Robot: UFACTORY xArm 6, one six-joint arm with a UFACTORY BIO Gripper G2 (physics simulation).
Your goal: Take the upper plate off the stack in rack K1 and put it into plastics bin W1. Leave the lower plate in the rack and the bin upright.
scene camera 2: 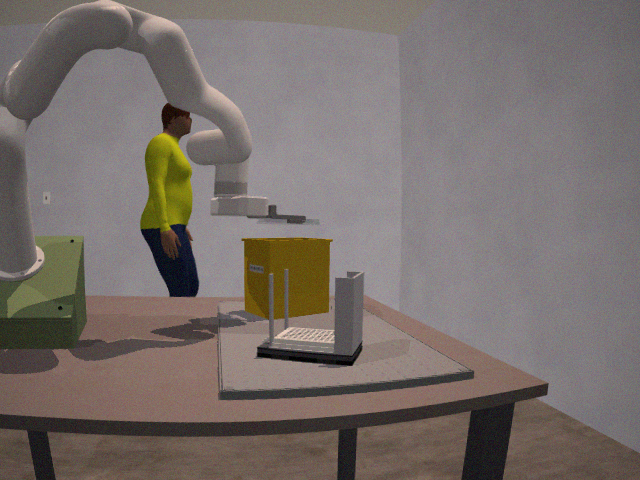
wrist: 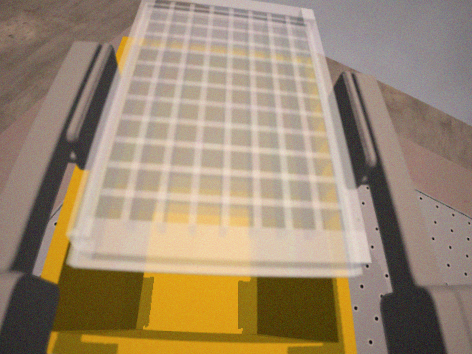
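Pixels of known places: hand, tool point: (scene camera 2: pixel 284 219) (wrist: pixel 228 114); arm's base, link origin: (scene camera 2: pixel 17 263).
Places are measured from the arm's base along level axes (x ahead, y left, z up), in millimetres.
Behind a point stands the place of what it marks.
My gripper (scene camera 2: pixel 295 219) (wrist: pixel 224 115) {x 619, y 111, z 93 mm} is shut on the upper plate (scene camera 2: pixel 312 222) {x 683, y 91, z 86 mm} (wrist: pixel 230 170) {x 598, y 102, z 95 mm}, a clear gridded plate held level by its two long sides. In the scene view the plate is a little above the rim of the yellow plastics bin W1 (scene camera 2: pixel 302 279) {x 652, y 64, z -47 mm} (wrist: pixel 195 305) {x 572, y 103, z -132 mm}. In the wrist view the bin shows below and through the plate, which hides much of its opening. The bin stands upright. The lower plate (scene camera 2: pixel 306 335) {x 566, y -250, z -100 mm} lies pale and flat in rack K1 (scene camera 2: pixel 347 315) {x 606, y -327, z -53 mm}, in front of the bin in the scene view.
The rack has two thin posts and a tall grey corner panel. Bin and rack stand on a grey perforated board (scene camera 2: pixel 408 369) {x 687, y -382, z -134 mm} (wrist: pixel 362 320) {x 618, y -65, z -134 mm} on the table (scene camera 2: pixel 144 397) {x 299, y -377, z -147 mm}. A green block (scene camera 2: pixel 43 289) {x 80, y -70, z -45 mm} is under the arm's base at left. A person (scene camera 2: pixel 170 191) stands behind the table.
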